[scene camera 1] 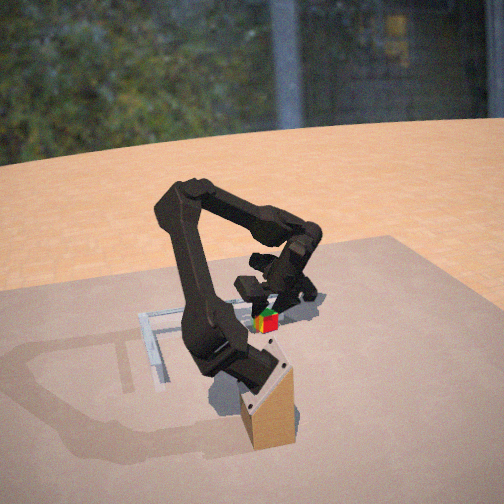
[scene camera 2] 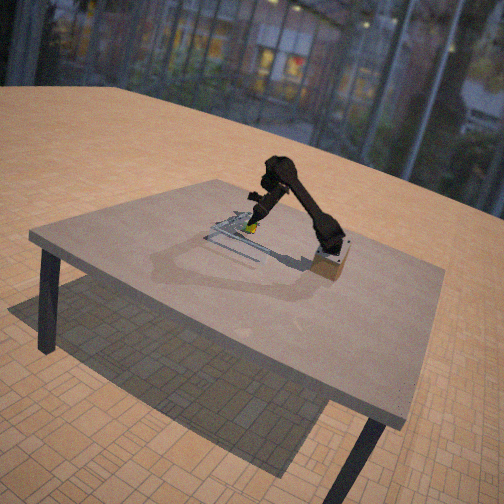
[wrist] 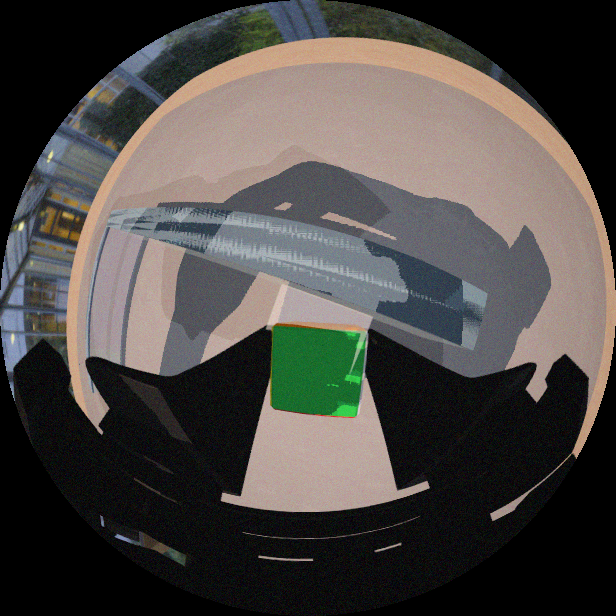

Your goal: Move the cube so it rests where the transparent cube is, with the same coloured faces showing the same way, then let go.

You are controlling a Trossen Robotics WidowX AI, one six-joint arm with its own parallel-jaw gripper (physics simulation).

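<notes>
The cube [scene camera 1: 266,321] sits on the table with a green top, a red face toward scene camera 1 and a yellow face on its left. In the wrist view the cube [wrist: 316,369] shows its green top between the two black fingers. My gripper [wrist: 318,400] is open around it, with gaps on both sides. It hangs just above the cube [scene camera 2: 250,227] in the second scene view. I cannot make out the transparent cube as separate from the solid one.
A grey metal rail frame [scene camera 1: 160,335] lies on the table left of the cube, and one bar [wrist: 300,250] runs just beyond it. The arm's tan base block [scene camera 1: 270,412] stands in front.
</notes>
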